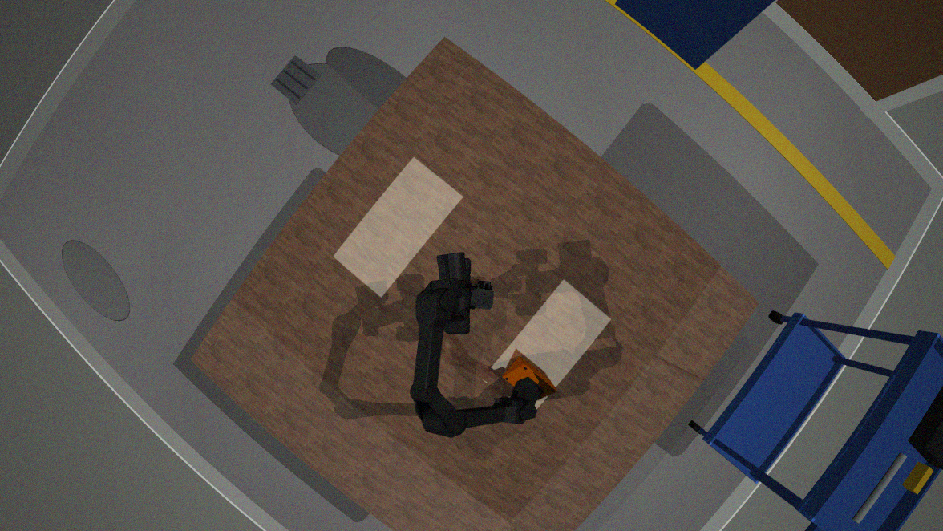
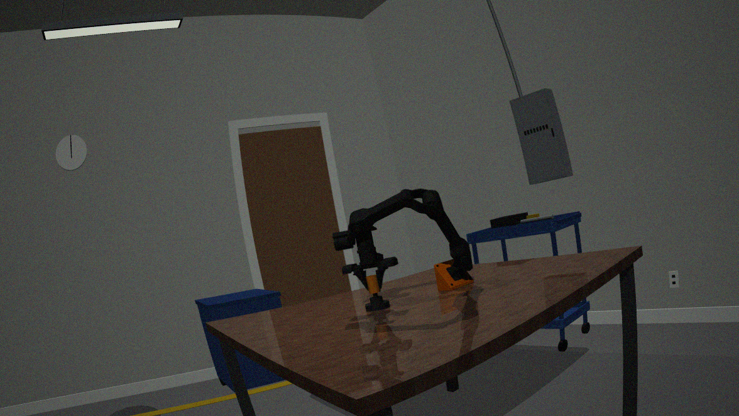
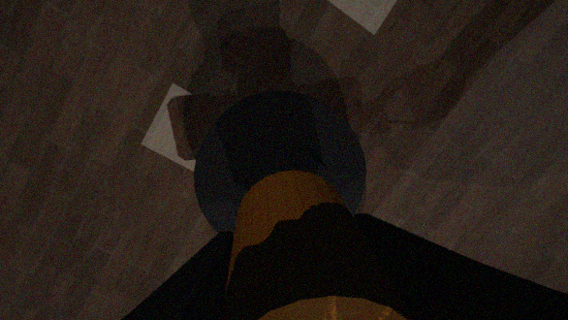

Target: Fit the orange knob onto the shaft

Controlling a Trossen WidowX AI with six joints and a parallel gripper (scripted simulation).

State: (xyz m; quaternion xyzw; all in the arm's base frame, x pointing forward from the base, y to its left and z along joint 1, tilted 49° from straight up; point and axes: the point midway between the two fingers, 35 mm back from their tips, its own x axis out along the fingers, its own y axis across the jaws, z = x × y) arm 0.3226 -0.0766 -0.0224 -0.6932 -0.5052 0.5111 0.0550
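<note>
My gripper tip is 2 cm below the orange knob. Round my gripper tip: round dark pedestal: 4 cm below.
</note>
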